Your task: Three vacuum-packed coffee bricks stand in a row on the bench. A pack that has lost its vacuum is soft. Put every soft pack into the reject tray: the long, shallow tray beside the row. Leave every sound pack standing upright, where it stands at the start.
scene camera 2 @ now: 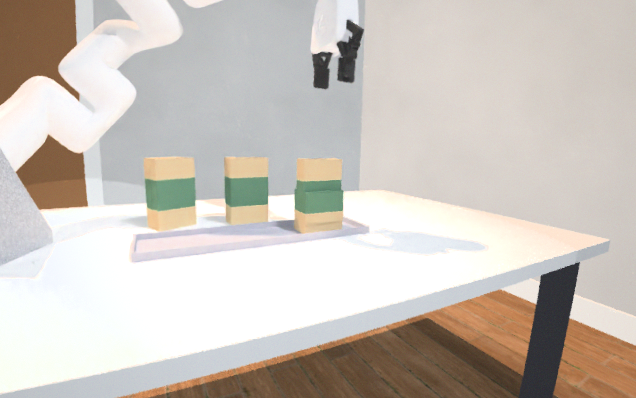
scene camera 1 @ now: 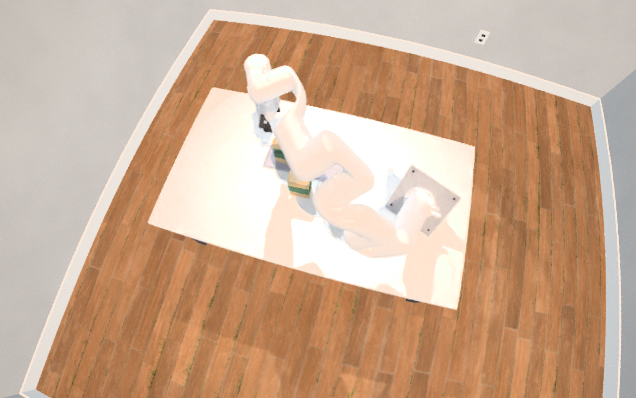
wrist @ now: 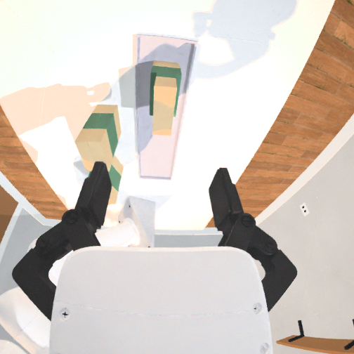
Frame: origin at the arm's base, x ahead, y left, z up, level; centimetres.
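Seen in the pictures: gripper, between the fingertips: (scene camera 2: 332,85) (scene camera 1: 272,121); arm's base, origin of its link: (scene camera 1: 419,202).
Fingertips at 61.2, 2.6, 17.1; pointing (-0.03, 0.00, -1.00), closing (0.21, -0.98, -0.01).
Note:
Offsets run from my fingertips to a thing's top centre, as dx, dy, dz. Level surfaces: height alone.
One coffee pack @[-2.4, -0.5, -14.0] (scene camera 1: 280,151) (scene camera 2: 319,202) (wrist: 165,95) stands upright in the far end of the long shallow reject tray (scene camera 1: 269,159) (scene camera 2: 180,242) (wrist: 157,162); its green band shows a step, with the upper part narrower. The middle pack @[-15.5, +10.2, -14.3] (scene camera 1: 299,186) (scene camera 2: 246,191) (wrist: 100,137) stands upright on the bench beside the tray, with smooth sides. The third pack (scene camera 2: 170,194) (wrist: 116,179) stands upright nearest the robot base, smooth-sided; the arm hides it in scene camera 1. My gripper (scene camera 1: 265,125) (scene camera 2: 333,83) (wrist: 161,175) is open and empty, high above the bench and apart from the packs.
The white bench top @[dz -28.3] (scene camera 1: 210,165) (scene camera 2: 300,280) carries everything. The arm (scene camera 1: 345,165) (scene camera 2: 100,75) reaches across it from the grey base plate (scene camera 1: 420,175) at one end. Shadows of the arm fall on the bench and tray. The wood floor (scene camera 1: 200,310) lies around the bench.

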